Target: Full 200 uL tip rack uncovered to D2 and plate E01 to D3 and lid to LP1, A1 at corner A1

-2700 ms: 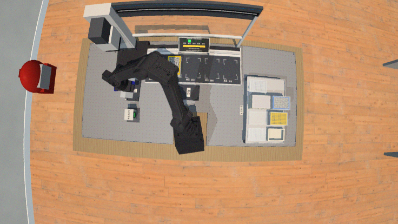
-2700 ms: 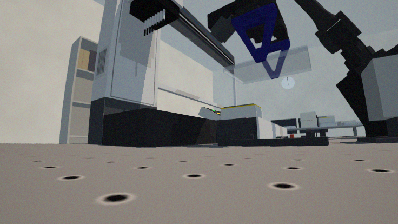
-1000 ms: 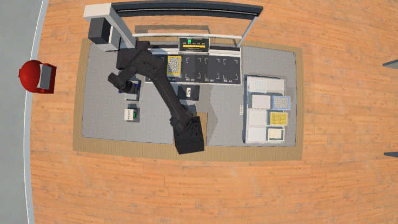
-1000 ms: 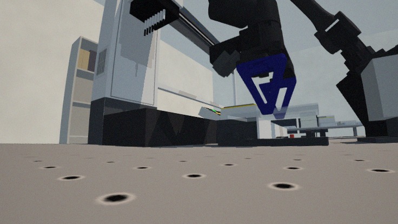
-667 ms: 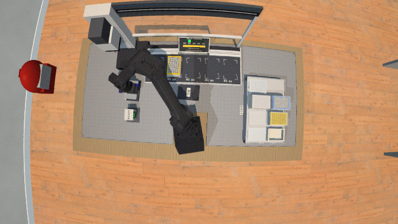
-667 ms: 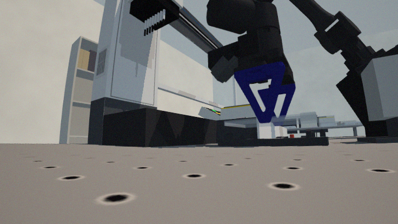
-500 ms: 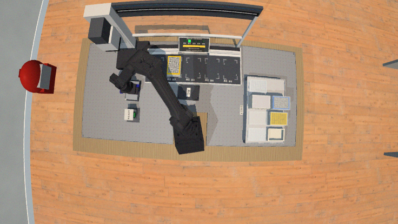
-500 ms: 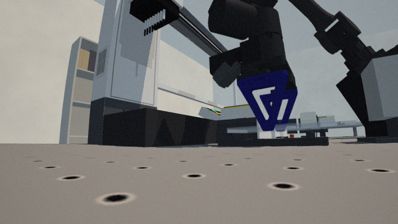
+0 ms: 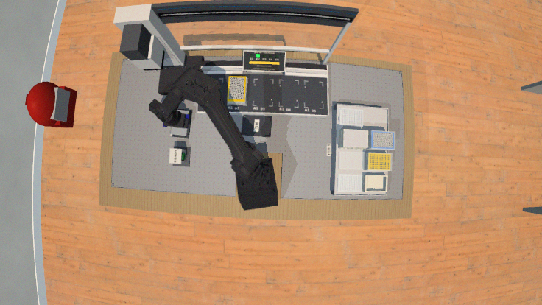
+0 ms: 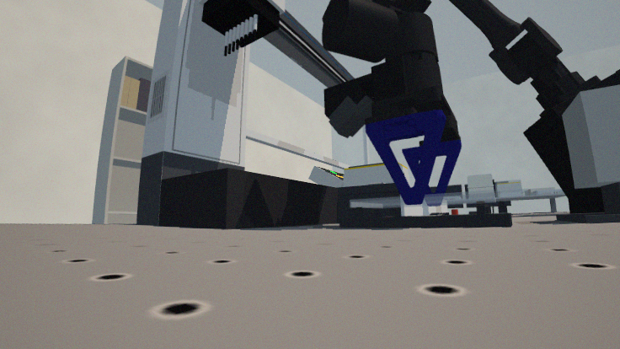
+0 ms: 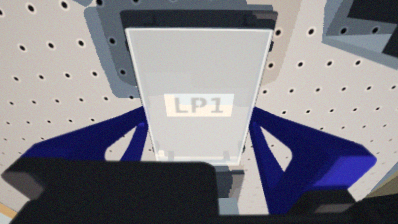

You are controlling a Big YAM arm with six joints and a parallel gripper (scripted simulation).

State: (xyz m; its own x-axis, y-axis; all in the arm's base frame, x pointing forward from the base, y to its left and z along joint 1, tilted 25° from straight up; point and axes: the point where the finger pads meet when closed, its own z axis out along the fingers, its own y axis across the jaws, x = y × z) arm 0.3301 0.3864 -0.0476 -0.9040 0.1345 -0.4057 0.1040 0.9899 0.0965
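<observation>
Now: the clear plate lid right at my hand. Round my hand: ready key: 170 mm behind, 50 mm above, 40 mm to the right; lid park LP1: 20 mm below; yellow tip rack: 310 mm to the right, 130 mm ahead, 70 mm above.
</observation>
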